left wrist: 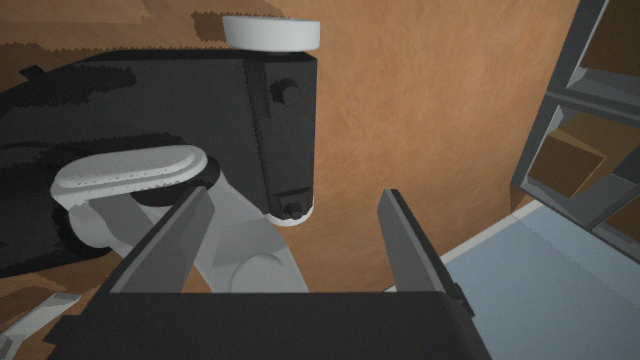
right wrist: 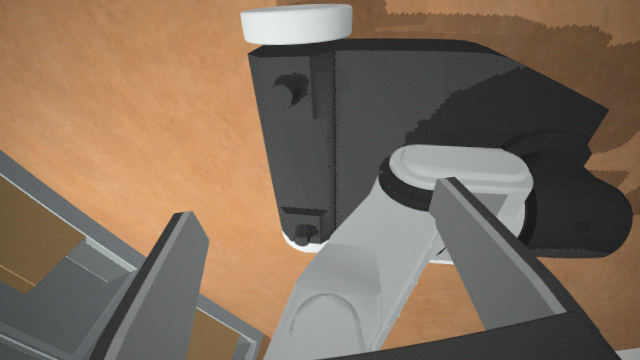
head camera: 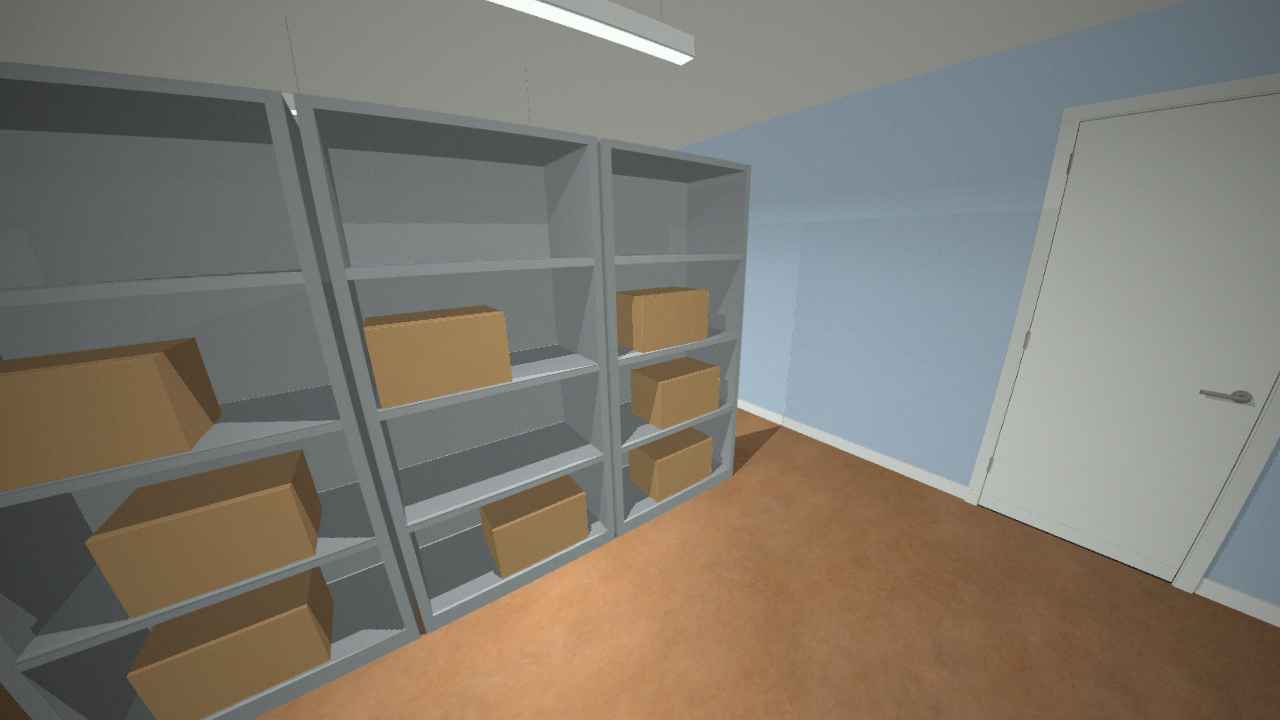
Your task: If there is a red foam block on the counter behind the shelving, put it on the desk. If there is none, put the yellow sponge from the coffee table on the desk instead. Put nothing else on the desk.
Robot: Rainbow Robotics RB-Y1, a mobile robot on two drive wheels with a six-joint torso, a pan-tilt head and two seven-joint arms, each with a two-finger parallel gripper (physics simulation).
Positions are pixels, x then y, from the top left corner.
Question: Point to a shelving unit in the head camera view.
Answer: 147, 209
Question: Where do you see a shelving unit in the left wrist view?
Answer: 572, 89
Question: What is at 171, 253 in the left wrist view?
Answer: My left gripper.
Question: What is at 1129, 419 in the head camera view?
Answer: A white door.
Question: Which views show my right gripper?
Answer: The right wrist view only.
